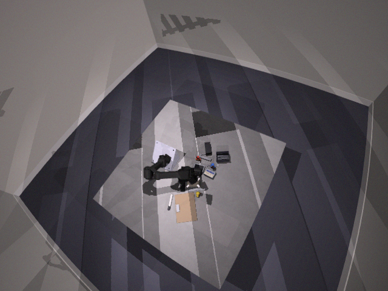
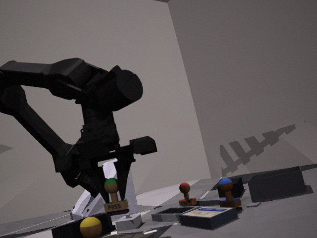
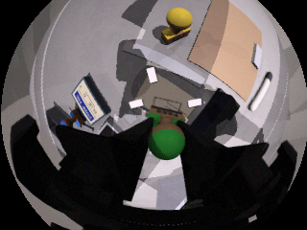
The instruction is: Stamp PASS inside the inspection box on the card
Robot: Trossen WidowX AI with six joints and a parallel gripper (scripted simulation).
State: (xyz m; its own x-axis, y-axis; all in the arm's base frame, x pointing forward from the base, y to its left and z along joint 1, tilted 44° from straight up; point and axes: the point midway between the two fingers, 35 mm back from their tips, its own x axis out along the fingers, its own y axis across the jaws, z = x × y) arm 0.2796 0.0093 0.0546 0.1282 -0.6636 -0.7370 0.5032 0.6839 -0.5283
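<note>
Right now the card is 7 cm below my gripper tip. The rest, counted from my gripper tip: yellow-knobbed stamp 10 cm ahead, 7 cm to the right, 5 cm below; then blue-labelled pad tin 7 cm ahead, 14 cm to the left, 5 cm below; then black ink pad 3 cm behind, 13 cm to the left, 6 cm below.
</note>
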